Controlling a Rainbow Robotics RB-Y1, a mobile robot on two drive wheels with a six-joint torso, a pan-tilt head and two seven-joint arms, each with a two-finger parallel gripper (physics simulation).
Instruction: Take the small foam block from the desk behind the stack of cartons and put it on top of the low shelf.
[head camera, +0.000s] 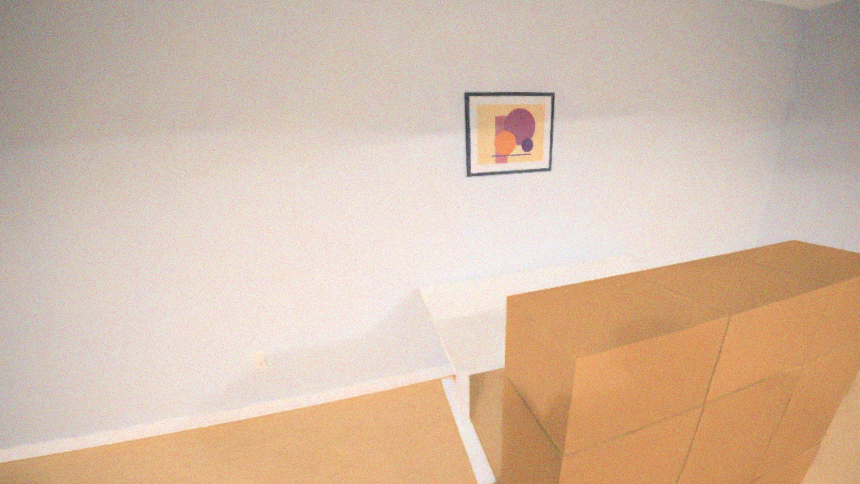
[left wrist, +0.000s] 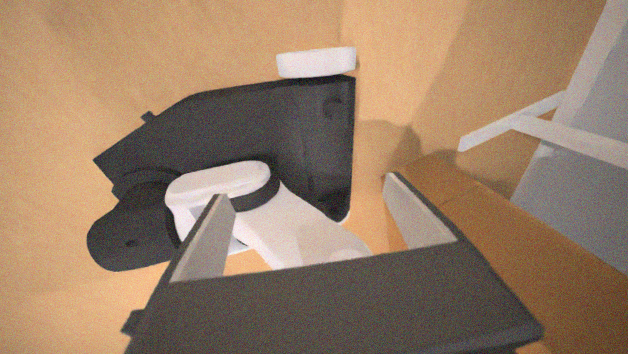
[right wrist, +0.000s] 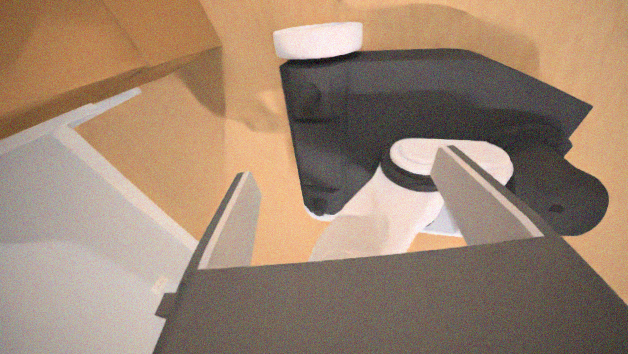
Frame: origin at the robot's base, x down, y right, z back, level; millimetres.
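Seen in the pictures: left gripper, between the fingertips: (left wrist: 309, 193); right gripper, between the fingertips: (right wrist: 342, 172).
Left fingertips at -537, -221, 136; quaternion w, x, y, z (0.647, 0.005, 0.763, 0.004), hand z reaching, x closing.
A point is followed by its place in that frame, as x, y, z.
The stack of brown cartons (head camera: 643, 397) {-913, 471, -381} (left wrist: 545, 240) {-521, 208, -556} (right wrist: 160, 30) {-191, 322, -337} stands close at the right in the head view, and parts of it show in both wrist views. Behind it is the white desk (head camera: 466, 300) {-720, 142, -1258}, whose left end shows; the cartons hide the rest of its top. The small foam block does not show in these views, nor does the low shelf. My left gripper (left wrist: 309, 193) {-537, -221, 136} is open and empty, low in the left wrist view. My right gripper (right wrist: 342, 172) {-543, 243, 108} is open and empty too.
A white foot bar (head camera: 466, 430) runs along the floor under the desk's left end. A wall with a framed picture (head camera: 509, 133) {-1578, 445, -1603} stands behind the desk. Wooden floor (head camera: 312, 439) {-1, -760, -1037} lies left of it. My dark base (left wrist: 240, 125) {-169, -158, 218} (right wrist: 425, 95) {-169, 159, 240} shows beyond the fingers.
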